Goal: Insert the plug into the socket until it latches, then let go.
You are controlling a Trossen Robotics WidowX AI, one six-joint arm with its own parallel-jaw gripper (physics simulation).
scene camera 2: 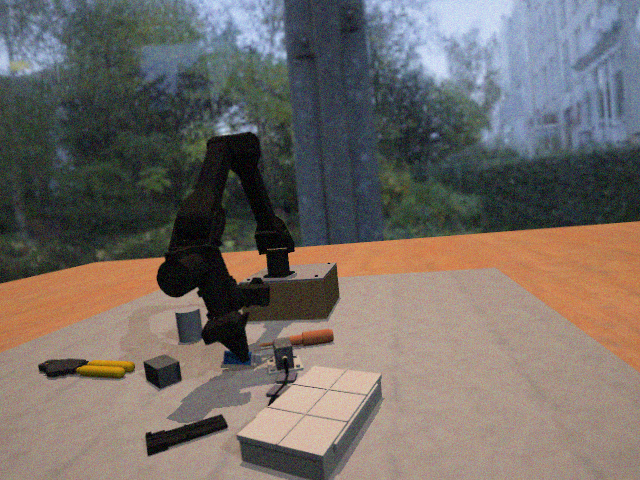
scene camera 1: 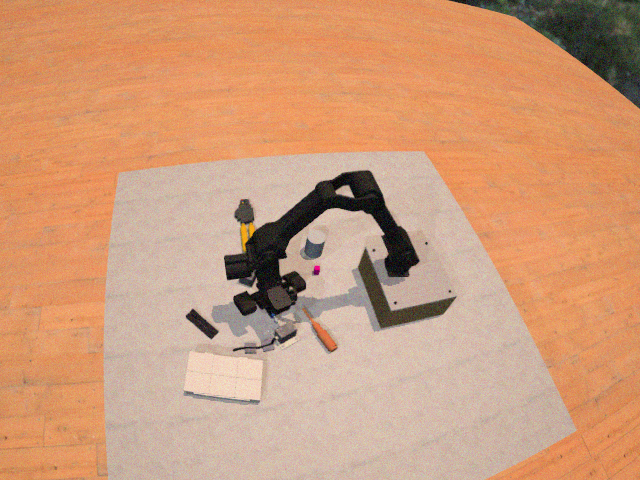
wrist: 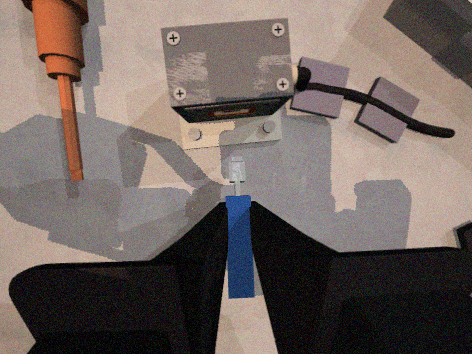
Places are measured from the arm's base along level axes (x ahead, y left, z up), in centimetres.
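Pixels of known places: gripper, fingertip midpoint: [scene camera 2: 246, 359] [scene camera 1: 272, 314] [wrist: 237, 209]; arm's base, link origin: [scene camera 2: 279, 275] [scene camera 1: 396, 267].
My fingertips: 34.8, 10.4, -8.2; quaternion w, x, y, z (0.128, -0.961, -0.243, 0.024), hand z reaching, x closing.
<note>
Ahead of a thing's pixels: the offset from my fingertips to its middle, as dx, dy, dz. "pt": to the spot under its first point.
The plug {+0.3, -0.5, +0.3} [scene camera 1: 272, 314] [scene camera 2: 230, 357] [wrist: 240, 270] has a long blue body and a small pale, clear head on a thin neck. My gripper [scene camera 2: 243, 357] [wrist: 237, 209] is shut on its blue body. The socket {-3.0, +5.8, +0.0} [scene camera 1: 285, 332] [scene camera 2: 283, 351] [wrist: 227, 65] is a grey box with four screws, on a pale base plate. In the wrist view its dark front, with an orange-edged slot, faces the plug. The plug's head points at the slot, roughly in line, and is apart from it with a visible gap. The plug's height against the slot is hard to tell.
An orange screwdriver {-12.3, +3.9, -0.9} [scene camera 1: 323, 337] [scene camera 2: 316, 337] [wrist: 60, 35] lies beside the socket. A black cable {pt +4.5, +9.3, -1.7} [wrist: 370, 99] leaves the socket over two mauve pads. A tiled box {+12.8, +18.8, -0.5} [scene camera 1: 223, 376] [scene camera 2: 310, 408], black bar {+19.4, +2.8, -1.5} [scene camera 1: 201, 323] [scene camera 2: 187, 434], pliers [scene camera 1: 244, 211] [scene camera 2: 103, 368] and dark cube {+6.3, -13.7, -0.5} [scene camera 2: 162, 370] stand or lie around.
</note>
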